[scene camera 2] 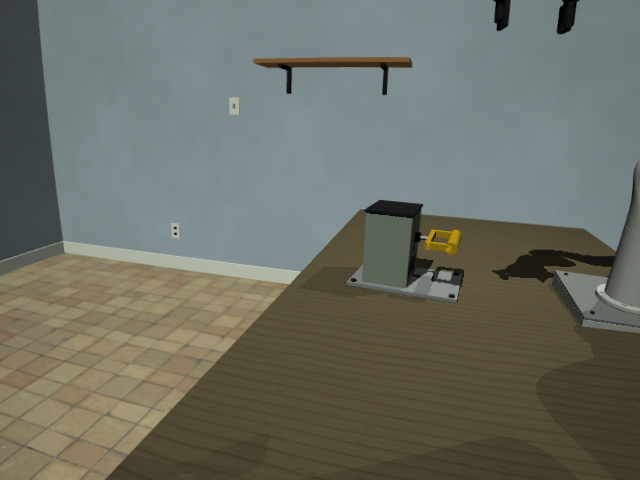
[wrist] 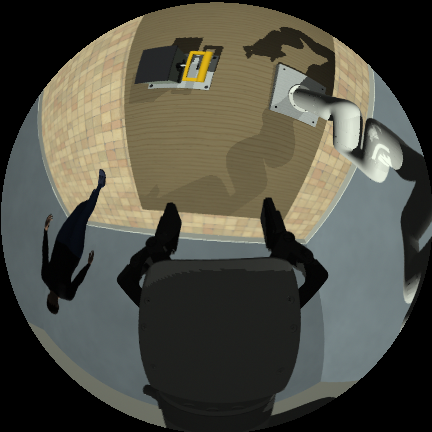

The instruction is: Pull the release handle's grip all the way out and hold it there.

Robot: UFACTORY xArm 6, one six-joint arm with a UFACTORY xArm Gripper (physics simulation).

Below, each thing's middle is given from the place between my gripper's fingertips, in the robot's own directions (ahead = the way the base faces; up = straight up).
I see the light grey base plate [scene camera 2: 426,283] 160 mm ahead of my hand, 230 mm to the right of it and 490 mm below it.
